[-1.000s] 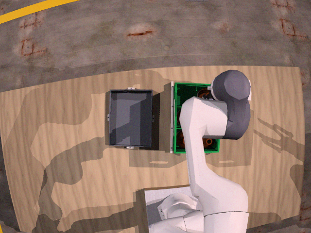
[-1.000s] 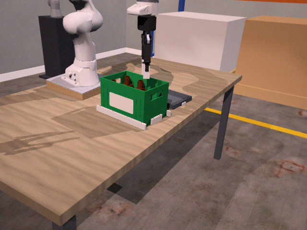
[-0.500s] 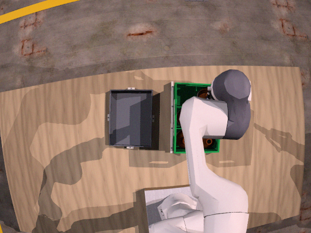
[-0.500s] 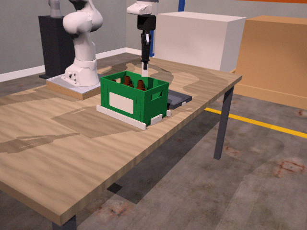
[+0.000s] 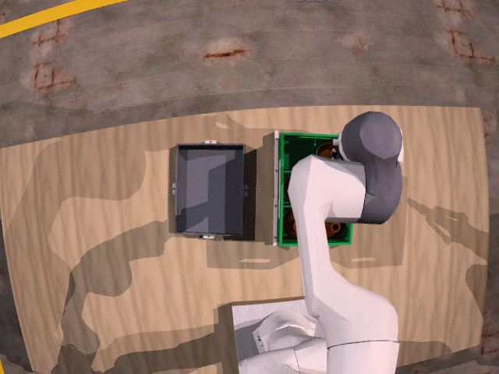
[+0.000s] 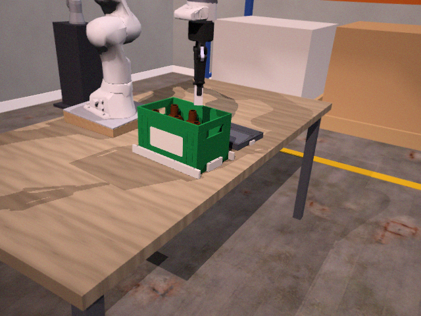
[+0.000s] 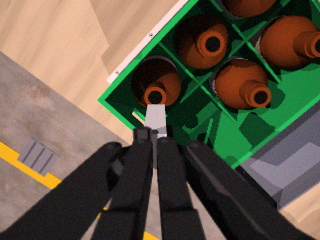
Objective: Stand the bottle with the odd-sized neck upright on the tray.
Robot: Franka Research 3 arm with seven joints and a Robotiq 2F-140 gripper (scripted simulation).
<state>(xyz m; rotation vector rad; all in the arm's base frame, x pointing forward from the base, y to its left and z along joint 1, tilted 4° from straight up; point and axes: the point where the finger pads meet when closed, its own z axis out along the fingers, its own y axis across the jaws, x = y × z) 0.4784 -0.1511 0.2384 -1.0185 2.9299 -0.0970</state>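
My hand is 170 mm above the brown bottle. Round my hand: dark grey tray (60 mm behind, 330 mm to the left, 240 mm below); green crate (80 mm behind, 50 mm to the left, 170 mm below).
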